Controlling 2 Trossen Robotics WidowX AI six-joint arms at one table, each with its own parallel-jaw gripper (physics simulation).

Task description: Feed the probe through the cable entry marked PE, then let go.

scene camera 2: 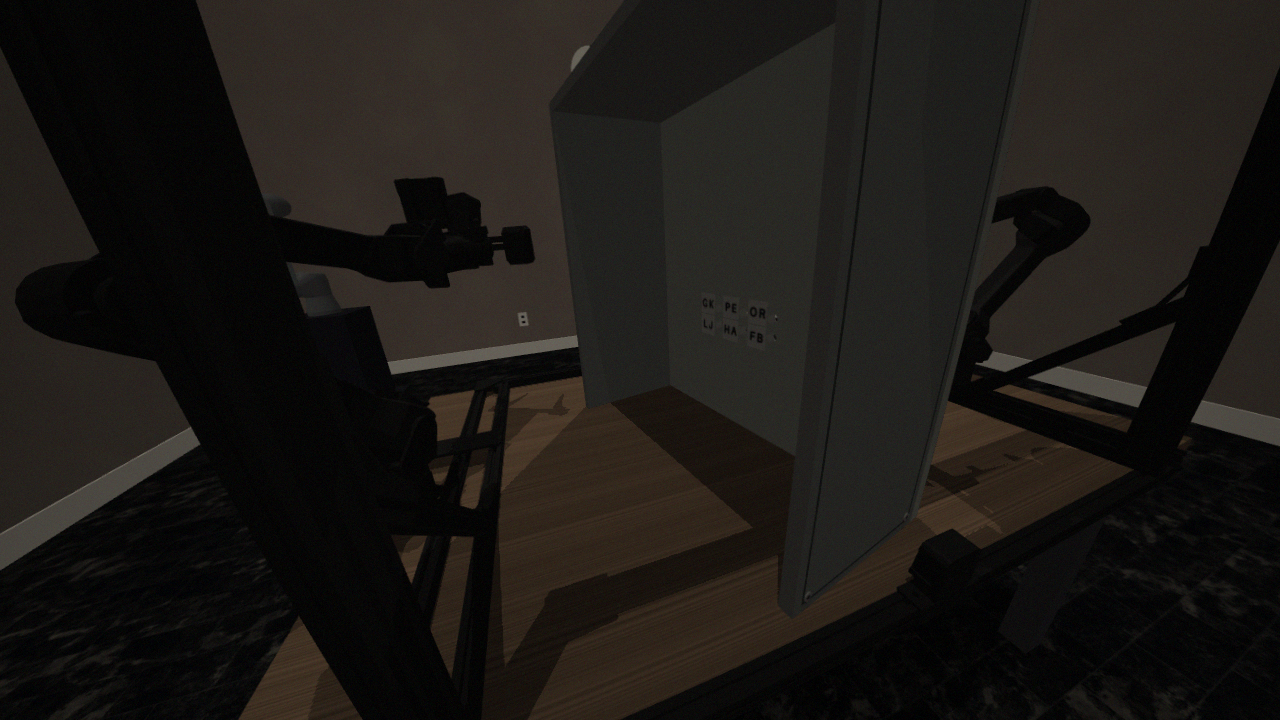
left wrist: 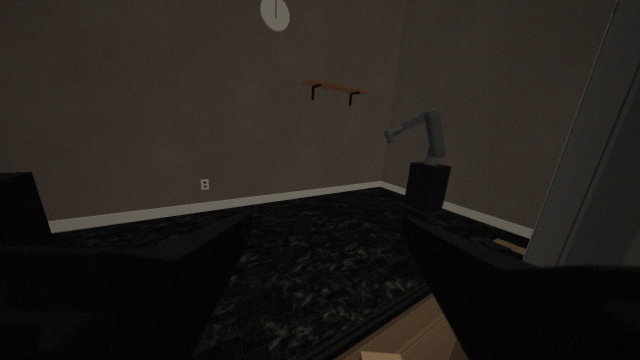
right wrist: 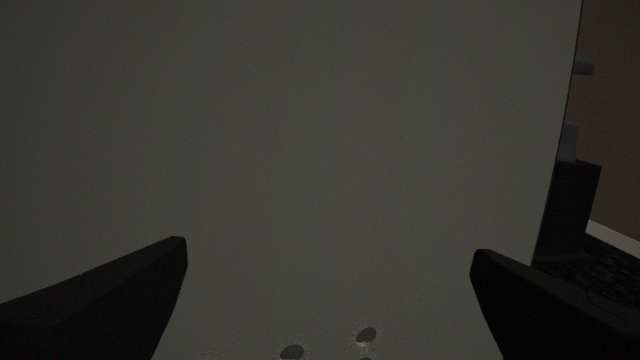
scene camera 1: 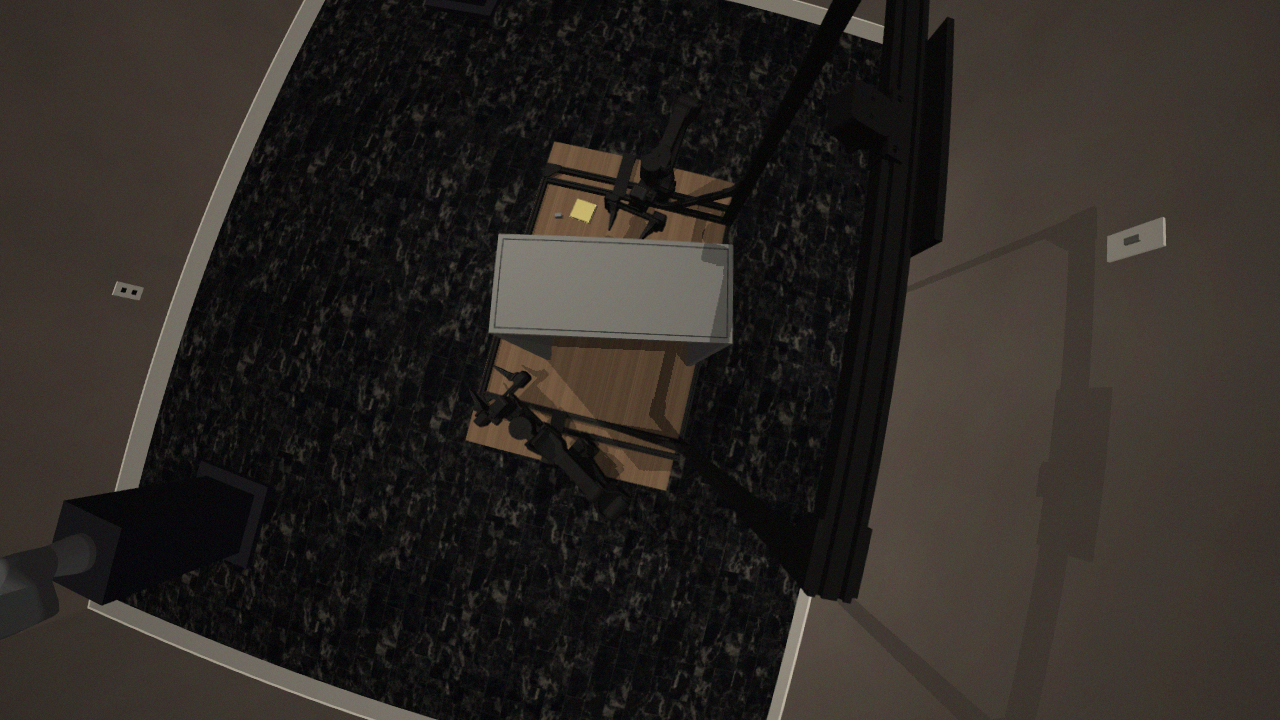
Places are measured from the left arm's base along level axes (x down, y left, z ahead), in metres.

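Pixels of known places: left gripper, between the fingertips: [scene camera 2: 507, 244] [left wrist: 328, 221] [scene camera 1: 481, 377]; right gripper, between the fingertips: [right wrist: 333, 258] [scene camera 1: 623, 236]; left arm's base, origin of its link: [scene camera 1: 587, 450]; right arm's base, origin of its link: [scene camera 1: 661, 195].
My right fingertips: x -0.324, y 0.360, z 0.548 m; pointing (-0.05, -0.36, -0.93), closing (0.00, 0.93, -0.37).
Note:
Ahead of a thing's pixels: the offset from my right fingertips to its middle. "spot": to the spot under its first point. Level surfaces: height alone.
A grey cabinet @(dx +0.062, dy -0.141, dz -0.167 m) [scene camera 1: 612, 289] [scene camera 2: 616, 250] stands on the wooden table @(dx +0.344 m) [scene camera 1: 602, 389] [scene camera 2: 623, 515]. Its back panel carries small labels, among them PE [scene camera 2: 730, 306]. In the right wrist view the panel [right wrist: 318, 143] fills the picture, with dark round cable entries @(spot: dx +0.140, dy -0.008, dz -0.147 m) [right wrist: 366, 334] at the bottom edge. A small grey probe @(dx +0.336, dy +0.353, dz -0.013 m) [scene camera 1: 557, 215] lies by a yellow square @(spot: dx +0.333, dy +0.298, dz +0.070 m) [scene camera 1: 583, 210] on the table. My right gripper [scene camera 1: 632, 222] [right wrist: 333, 258] is open and empty, facing the panel. My left gripper [scene camera 1: 497, 393] [scene camera 2: 516, 245] [left wrist: 328, 221] is open and empty on the cabinet's other side, pointing away into the room.
Black rails [scene camera 1: 637, 196] [scene camera 2: 483, 457] run across both table ends. A dark carpet [scene camera 1: 387, 500] [left wrist: 318, 257] surrounds the table. A tall black frame [scene camera 1: 887, 286] stands at the right. A grey arm on a black pedestal [left wrist: 427, 186] stands in the room's corner.

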